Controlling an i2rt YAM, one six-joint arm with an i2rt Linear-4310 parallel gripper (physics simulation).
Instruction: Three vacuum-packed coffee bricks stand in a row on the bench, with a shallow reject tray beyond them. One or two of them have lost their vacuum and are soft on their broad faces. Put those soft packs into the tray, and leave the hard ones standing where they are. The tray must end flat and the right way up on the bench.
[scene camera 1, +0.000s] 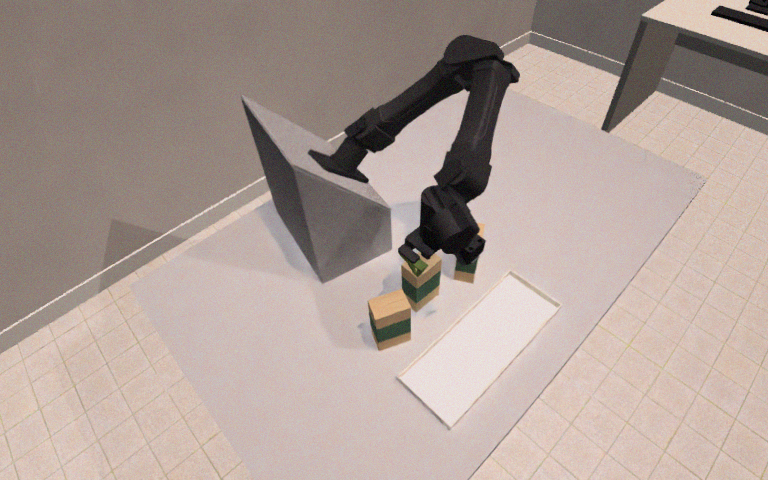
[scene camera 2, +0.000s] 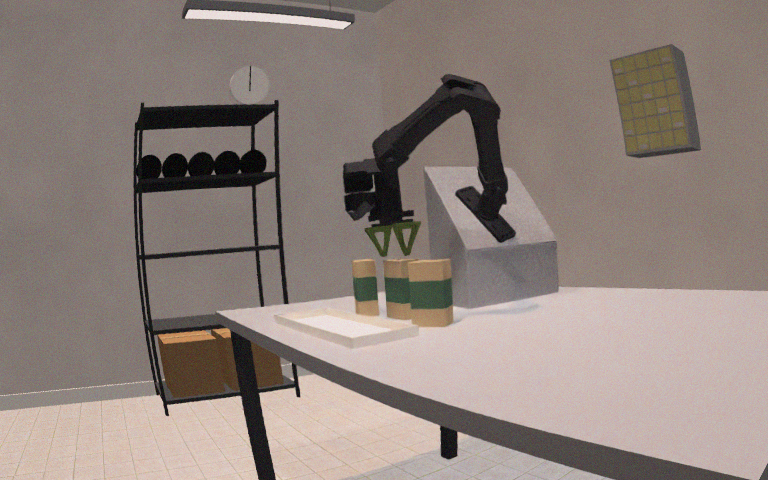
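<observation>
Three tan coffee packs with green bands stand upright in a row on the bench. The near pack stands at one end, the middle pack between, and the far pack at the other end, partly hidden by the arm in scene camera 1. My gripper is open and empty, pointing down, with its green fingertips just above the level of the pack tops, around the middle pack. One finger is hidden in scene camera 1. The shallow white tray lies flat, right way up, holding no pack.
The arm's base is on a grey wedge-shaped block behind the packs. The bench top extends around them, and its edge runs beyond the tray. A black shelf rack stands away from the bench.
</observation>
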